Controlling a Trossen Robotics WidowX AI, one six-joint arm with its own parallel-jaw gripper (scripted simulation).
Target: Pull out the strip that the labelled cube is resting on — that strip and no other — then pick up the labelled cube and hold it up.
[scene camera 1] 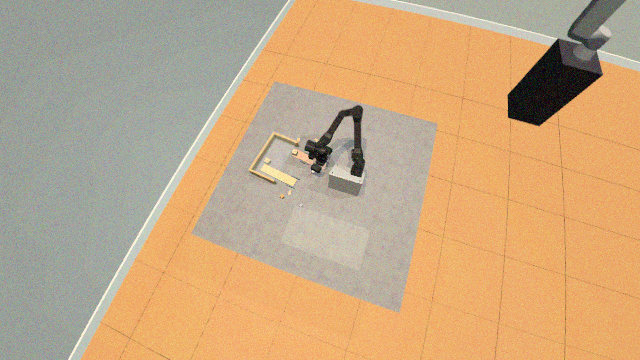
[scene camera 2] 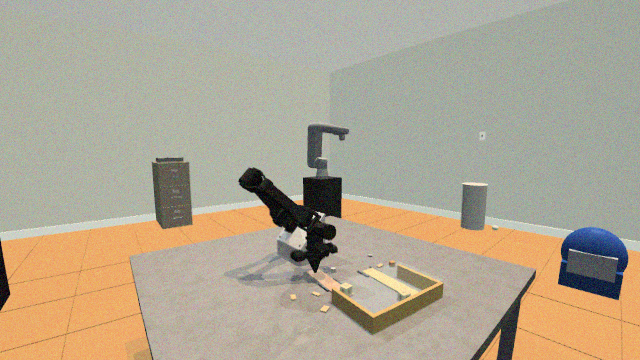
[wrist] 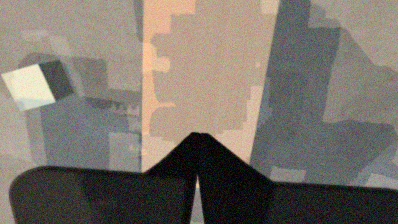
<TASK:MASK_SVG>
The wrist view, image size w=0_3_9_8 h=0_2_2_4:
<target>gripper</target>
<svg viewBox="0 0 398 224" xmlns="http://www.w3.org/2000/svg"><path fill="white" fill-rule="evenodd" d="M9 189L9 201L15 224L190 224L197 177L204 224L398 224L397 189L300 182L273 182L244 162L209 133L191 132L161 161L144 173L79 169L64 166L40 166L17 176Z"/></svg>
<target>strip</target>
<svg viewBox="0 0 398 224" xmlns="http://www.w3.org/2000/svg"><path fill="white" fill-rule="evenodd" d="M144 0L141 173L144 173L161 161L191 132L209 133L249 165L279 0Z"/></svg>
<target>pale cube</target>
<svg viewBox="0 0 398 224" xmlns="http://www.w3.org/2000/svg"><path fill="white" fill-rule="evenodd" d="M60 61L37 64L2 74L20 111L50 104L74 93Z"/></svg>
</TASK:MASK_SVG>
